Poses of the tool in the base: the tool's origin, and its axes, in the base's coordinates. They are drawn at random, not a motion.
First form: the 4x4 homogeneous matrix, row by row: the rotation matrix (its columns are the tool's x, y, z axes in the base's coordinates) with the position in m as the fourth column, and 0 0 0 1 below. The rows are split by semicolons.
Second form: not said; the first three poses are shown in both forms.
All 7 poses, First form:
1: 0.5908 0.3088 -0.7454 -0.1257; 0.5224 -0.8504 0.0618 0.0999; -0.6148 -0.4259 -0.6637 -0.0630; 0 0 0 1
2: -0.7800 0.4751 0.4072 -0.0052; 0.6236 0.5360 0.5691 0.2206; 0.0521 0.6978 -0.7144 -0.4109; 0 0 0 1
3: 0.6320 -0.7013 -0.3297 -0.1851; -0.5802 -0.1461 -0.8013 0.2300; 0.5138 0.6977 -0.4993 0.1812; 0 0 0 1
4: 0.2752 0.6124 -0.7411 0.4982; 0.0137 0.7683 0.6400 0.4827; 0.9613 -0.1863 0.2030 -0.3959; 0 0 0 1
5: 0.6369 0.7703 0.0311 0.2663; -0.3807 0.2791 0.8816 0.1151; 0.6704 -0.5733 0.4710 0.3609; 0 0 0 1
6: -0.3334 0.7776 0.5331 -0.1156; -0.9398 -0.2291 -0.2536 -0.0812; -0.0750 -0.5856 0.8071 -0.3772; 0 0 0 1
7: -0.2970 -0.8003 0.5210 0.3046; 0.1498 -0.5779 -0.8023 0.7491; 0.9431 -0.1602 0.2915 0.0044; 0 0 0 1
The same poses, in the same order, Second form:
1: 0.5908 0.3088 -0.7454; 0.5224 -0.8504 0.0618; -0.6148 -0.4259 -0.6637; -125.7 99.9 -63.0
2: -0.7800 0.4751 0.4072; 0.6236 0.5360 0.5691; 0.0521 0.6978 -0.7144; -5.2 220.6 -410.9
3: 0.6320 -0.7013 -0.3297; -0.5802 -0.1461 -0.8013; 0.5138 0.6977 -0.4993; -185.1 230.0 181.2
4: 0.2752 0.6124 -0.7411; 0.0137 0.7683 0.6400; 0.9613 -0.1863 0.2030; 498.2 482.7 -395.9
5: 0.6369 0.7703 0.0311; -0.3807 0.2791 0.8816; 0.6704 -0.5733 0.4710; 266.3 115.1 360.9
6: -0.3334 0.7776 0.5331; -0.9398 -0.2291 -0.2536; -0.0750 -0.5856 0.8071; -115.6 -81.2 -377.2
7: -0.2970 -0.8003 0.5210; 0.1498 -0.5779 -0.8023; 0.9431 -0.1602 0.2915; 304.6 749.1 4.4
